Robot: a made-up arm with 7 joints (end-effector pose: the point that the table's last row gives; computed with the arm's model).
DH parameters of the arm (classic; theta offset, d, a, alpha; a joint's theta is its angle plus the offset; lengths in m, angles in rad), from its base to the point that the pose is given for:
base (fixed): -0.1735 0 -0.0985 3.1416
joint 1: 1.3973 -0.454 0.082 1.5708
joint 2: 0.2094 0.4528 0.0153 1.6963
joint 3: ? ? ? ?
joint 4: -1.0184 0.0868 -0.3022 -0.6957
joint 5: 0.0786 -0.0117 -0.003 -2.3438
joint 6: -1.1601 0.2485 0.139 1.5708
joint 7: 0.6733 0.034 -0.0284 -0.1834
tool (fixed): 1.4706 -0.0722 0 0
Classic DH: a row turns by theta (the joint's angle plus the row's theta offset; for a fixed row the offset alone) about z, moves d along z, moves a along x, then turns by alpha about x.
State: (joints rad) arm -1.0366 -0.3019 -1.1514 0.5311 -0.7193 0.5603 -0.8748
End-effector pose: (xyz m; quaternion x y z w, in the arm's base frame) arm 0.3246 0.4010 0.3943 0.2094 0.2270 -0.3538 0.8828
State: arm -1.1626 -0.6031 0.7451 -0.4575 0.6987 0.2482 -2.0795
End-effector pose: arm 0.0525 0.7013 0.7044 0.0285 -0.0836 0.3124 0.9458
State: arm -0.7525 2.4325 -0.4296 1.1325 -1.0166 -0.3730 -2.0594
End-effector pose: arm 0.3069 0.3855 0.4863 -0.1103 0.8511 -0.0287 0.5126
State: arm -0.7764 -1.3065 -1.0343 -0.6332 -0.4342 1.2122 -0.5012
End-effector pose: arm 0.3481 0.3161 0.6163 0.5958 -0.1995 0.1876 0.7550
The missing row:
joint 3: 0.0563 -0.0762 0.0584 1.3443
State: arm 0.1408 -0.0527 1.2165 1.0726 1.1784 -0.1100 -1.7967
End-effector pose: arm -0.0284 0.1679 0.3379 -0.1373 -0.8377 0.2915 0.4409
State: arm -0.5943 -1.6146 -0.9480 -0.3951 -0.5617 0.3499 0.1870
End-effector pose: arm 0.3408 0.2018 0.5936 -0.1120 -0.2542 0.2614 0.9244
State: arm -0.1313 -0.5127 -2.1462 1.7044 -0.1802 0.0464 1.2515
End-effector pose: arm 0.4852 -0.2137 0.4180 0.1658 0.7147 -0.0531 0.6774
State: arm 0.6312 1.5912 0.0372 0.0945 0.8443 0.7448 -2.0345
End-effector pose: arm 0.2476 -0.6711 0.5456 0.8042 0.0296 -0.4797 0.3496
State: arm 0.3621 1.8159 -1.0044 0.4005 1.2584 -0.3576 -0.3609
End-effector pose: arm 0.5039 -0.6057 0.4301 0.1081 0.1277 -0.1026 0.9805
